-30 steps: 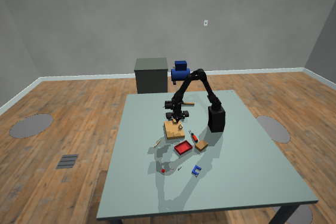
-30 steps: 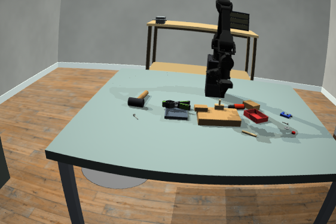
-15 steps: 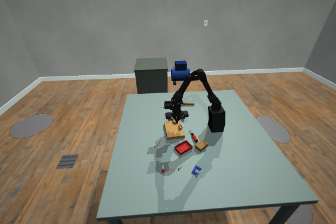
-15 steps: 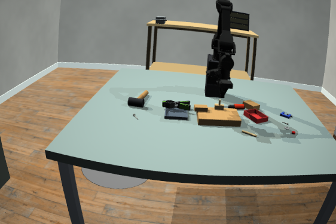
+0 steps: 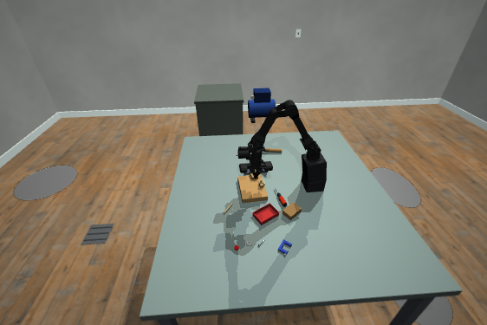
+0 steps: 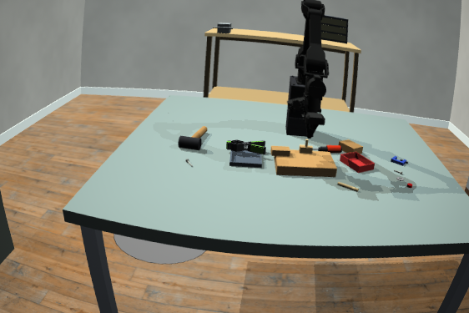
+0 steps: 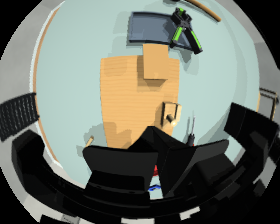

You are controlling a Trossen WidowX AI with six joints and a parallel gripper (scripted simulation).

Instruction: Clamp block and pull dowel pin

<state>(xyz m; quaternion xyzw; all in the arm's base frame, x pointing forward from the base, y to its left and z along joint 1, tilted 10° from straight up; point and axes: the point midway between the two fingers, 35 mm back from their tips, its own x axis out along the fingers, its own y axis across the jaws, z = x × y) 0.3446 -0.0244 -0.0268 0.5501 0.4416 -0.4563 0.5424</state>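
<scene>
Now: hand 80 mm above the dowel pin and 30 mm past it. The rest, counted from my hand: red tray (200 mm to the left, 120 mm below, 20 mm behind); wooden board (120 mm below, 20 mm ahead, 10 mm to the right); dark tray (200 mm to the right, 120 mm below, 40 mm behind).
</scene>
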